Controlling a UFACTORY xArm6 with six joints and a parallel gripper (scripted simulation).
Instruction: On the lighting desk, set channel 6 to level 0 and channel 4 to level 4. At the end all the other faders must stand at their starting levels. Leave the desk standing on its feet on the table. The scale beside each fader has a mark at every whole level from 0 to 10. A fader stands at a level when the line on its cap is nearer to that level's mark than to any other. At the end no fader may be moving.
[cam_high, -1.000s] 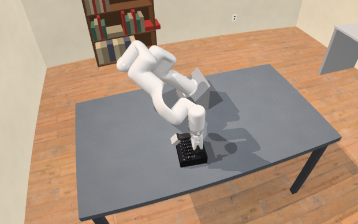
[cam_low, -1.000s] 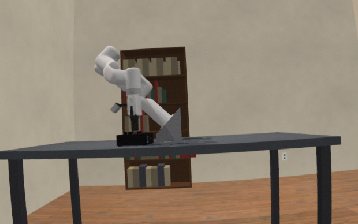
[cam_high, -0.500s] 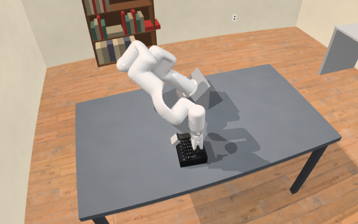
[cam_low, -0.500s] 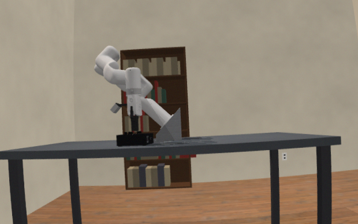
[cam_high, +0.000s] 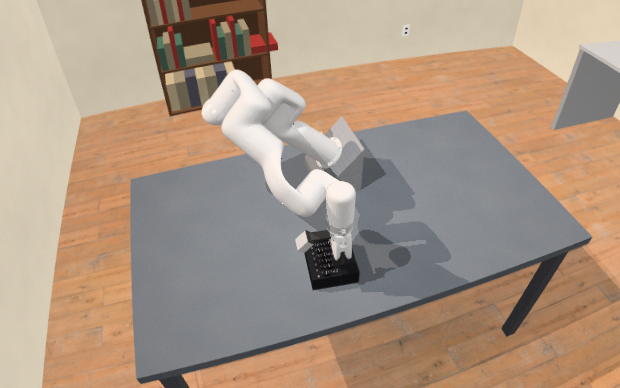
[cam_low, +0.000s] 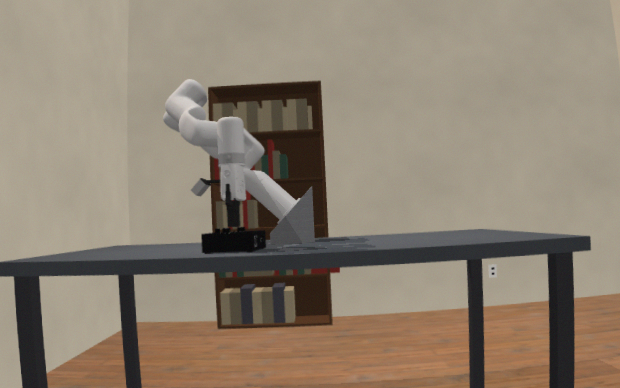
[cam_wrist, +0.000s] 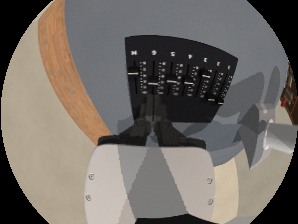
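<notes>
Right now the fader is 50 mm behind my hand, 30 mm to the right of it and 30 mm below it.
</notes>
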